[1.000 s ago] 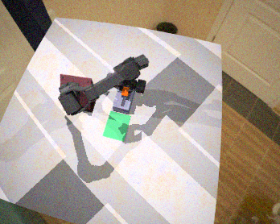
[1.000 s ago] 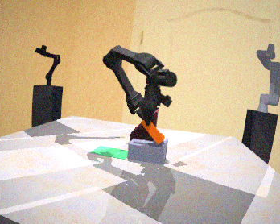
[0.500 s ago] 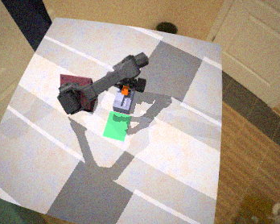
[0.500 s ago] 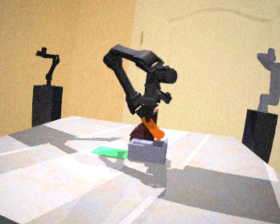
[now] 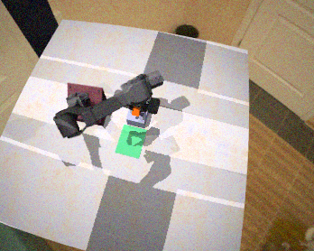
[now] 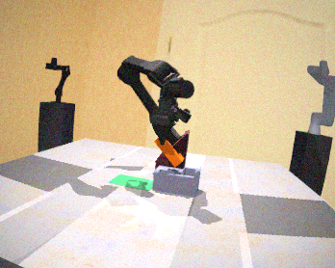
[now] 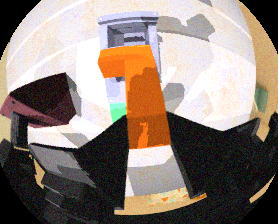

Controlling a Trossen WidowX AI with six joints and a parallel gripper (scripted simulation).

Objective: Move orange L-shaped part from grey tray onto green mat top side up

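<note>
My gripper tip is now 17 cm above the green mat, 9 cm to the left of it and 2 cm past it. Round my gripper tip: orange L-shaped part (3 cm to the left, 3 cm below, 1 cm behind).
</note>
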